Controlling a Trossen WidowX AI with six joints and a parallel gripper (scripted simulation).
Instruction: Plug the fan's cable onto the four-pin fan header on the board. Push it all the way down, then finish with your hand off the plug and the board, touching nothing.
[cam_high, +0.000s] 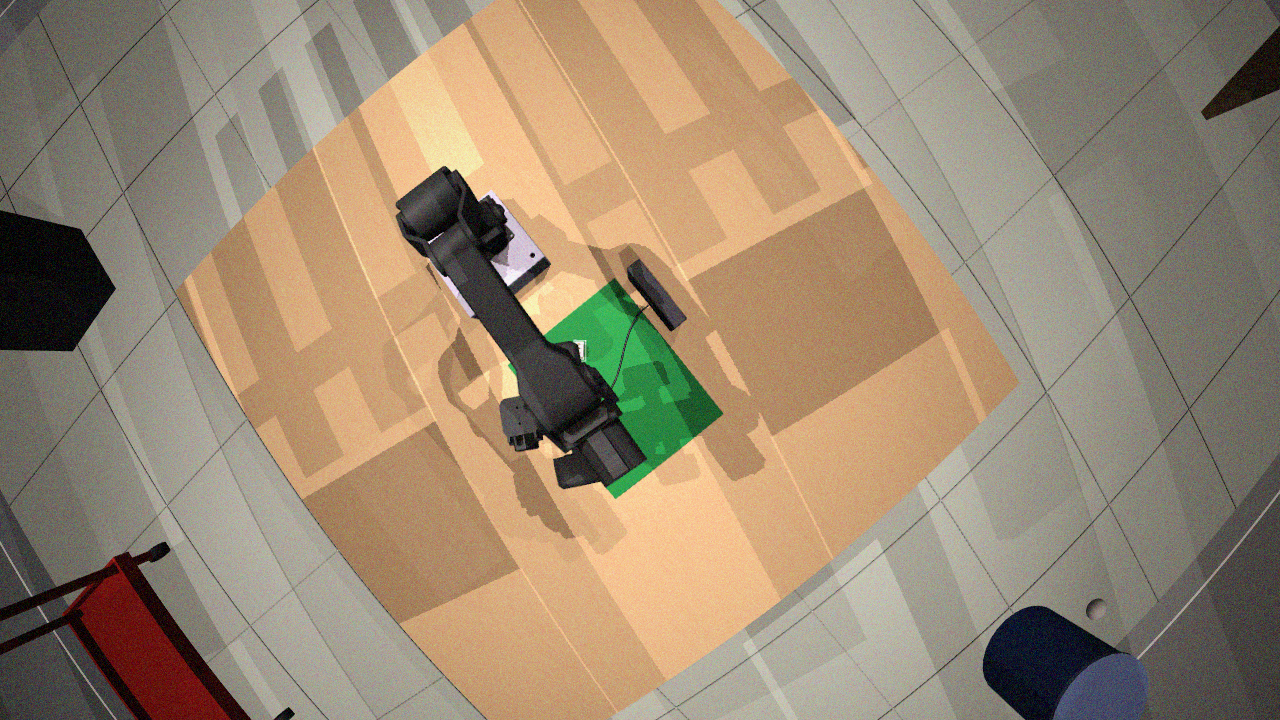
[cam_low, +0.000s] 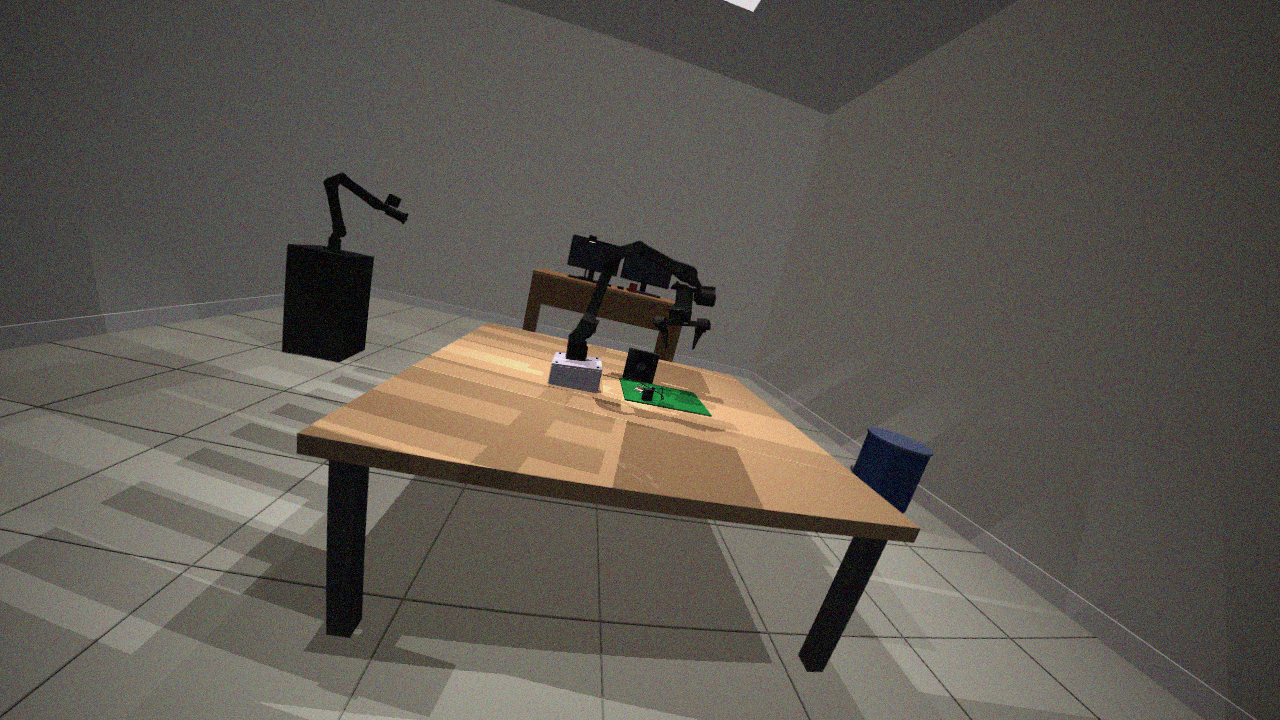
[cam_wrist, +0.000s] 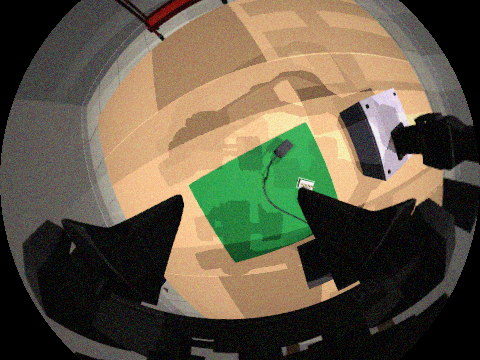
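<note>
Now: gripper tip 17 cm above the dark plug, 7 cm past it and 1 cm to the left of it. The rest, counted from my gripper tip: green board (21 cm below, 7 cm to the left, 2 cm ahead); then dark fan (23 cm to the left, 14 cm below, 5 cm behind); then pale fan header (20 cm below, 8 cm to the left, 8 cm behind).
</note>
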